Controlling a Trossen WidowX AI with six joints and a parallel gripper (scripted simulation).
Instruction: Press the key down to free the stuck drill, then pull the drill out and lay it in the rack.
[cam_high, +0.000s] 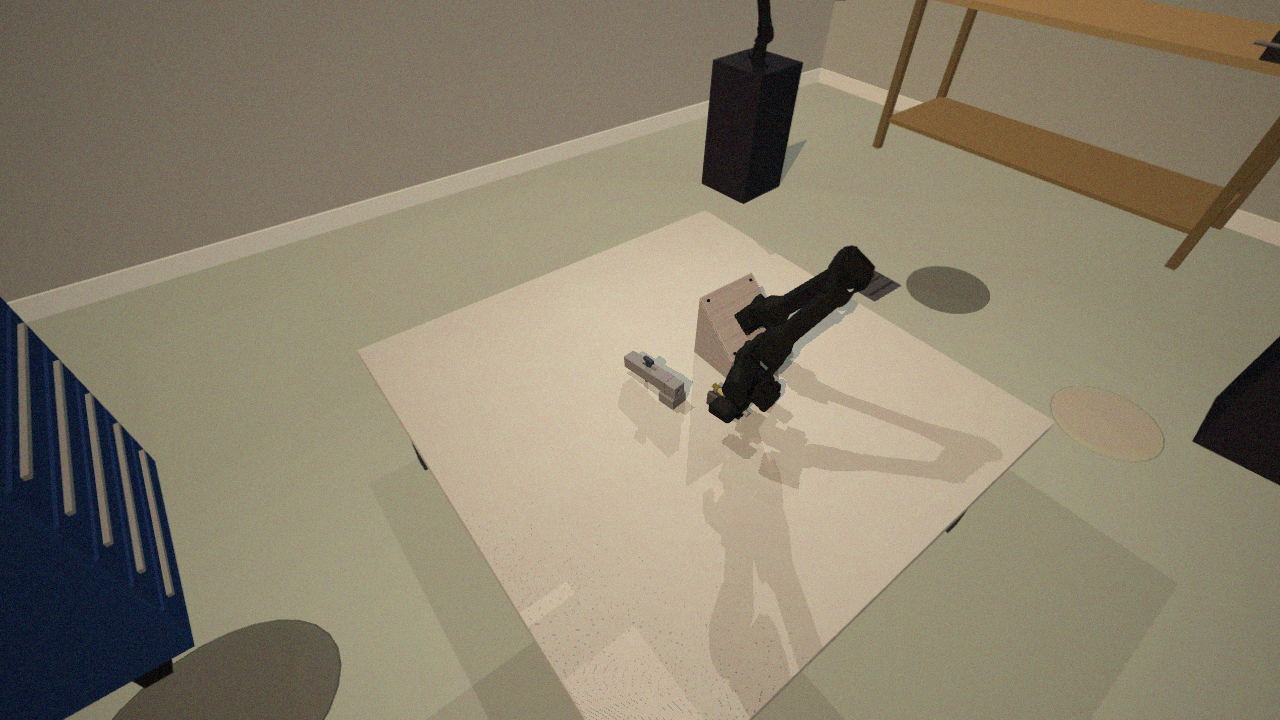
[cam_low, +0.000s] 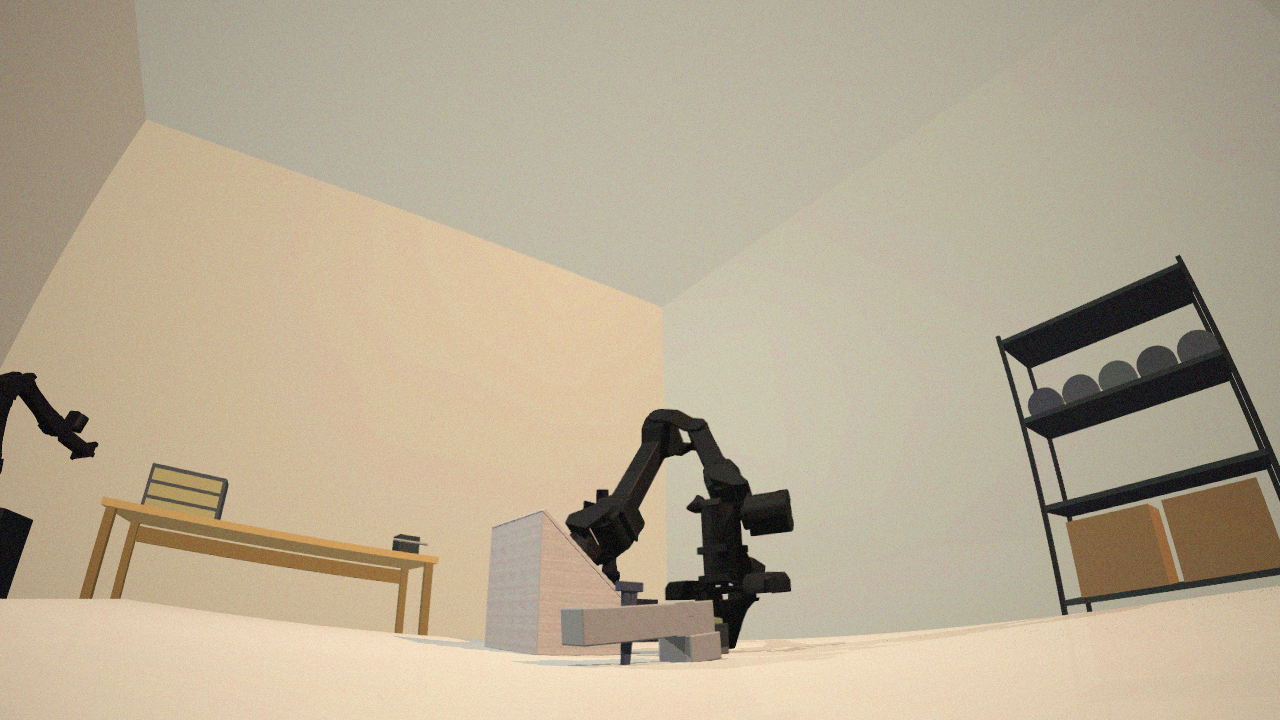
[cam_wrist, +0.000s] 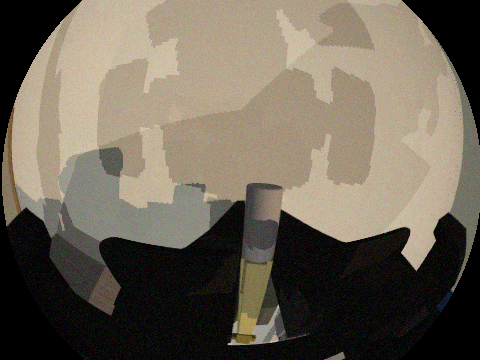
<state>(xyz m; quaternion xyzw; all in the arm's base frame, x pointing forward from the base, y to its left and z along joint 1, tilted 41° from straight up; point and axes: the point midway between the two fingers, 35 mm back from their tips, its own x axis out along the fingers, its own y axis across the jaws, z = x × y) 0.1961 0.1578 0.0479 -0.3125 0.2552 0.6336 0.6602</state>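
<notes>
Right now the drill is 4 cm to the right of my gripper tip and 4 cm above it. From my gripper tip the other things lie so: small dark grey block 6 cm to the right, 1 cm above; dark key 24 cm to the right, 8 cm ahead, 5 cm above.
</notes>
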